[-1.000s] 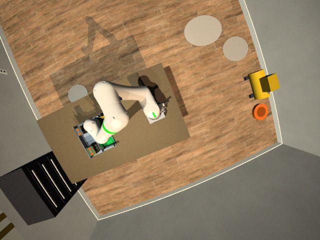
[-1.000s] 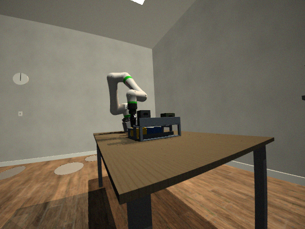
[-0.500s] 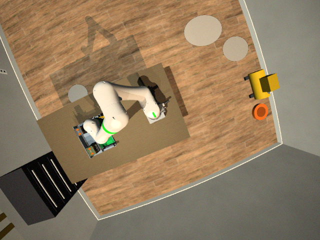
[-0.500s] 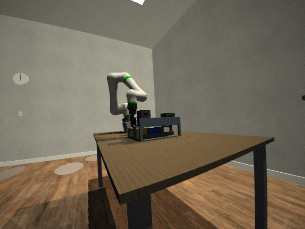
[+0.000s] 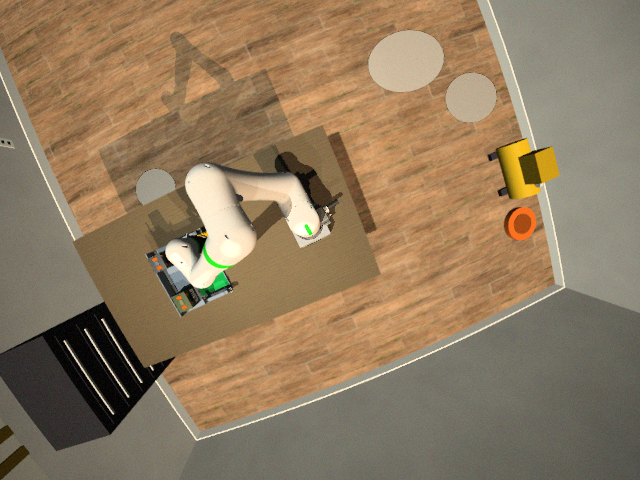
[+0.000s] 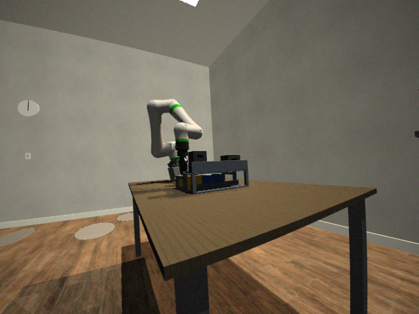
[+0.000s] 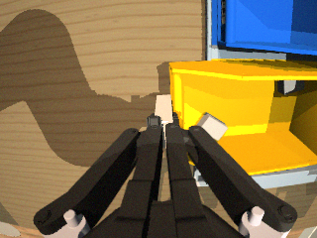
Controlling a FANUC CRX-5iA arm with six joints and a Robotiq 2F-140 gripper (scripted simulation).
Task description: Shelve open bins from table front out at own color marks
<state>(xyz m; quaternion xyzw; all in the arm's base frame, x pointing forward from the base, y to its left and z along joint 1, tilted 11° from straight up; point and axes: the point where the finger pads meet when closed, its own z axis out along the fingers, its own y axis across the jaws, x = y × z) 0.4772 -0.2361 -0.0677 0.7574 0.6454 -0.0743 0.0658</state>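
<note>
The yellow bin lies 90 mm ahead of my hand and 10 mm to the right of it. From my hand the other things lie so: blue bin (160 mm ahead, 90 mm to the left, 10 mm below); blue mark (160 mm ahead, 90 mm to the left, 40 mm below); yellow mark (150 mm ahead, 20 mm to the right, 40 mm below).
</note>
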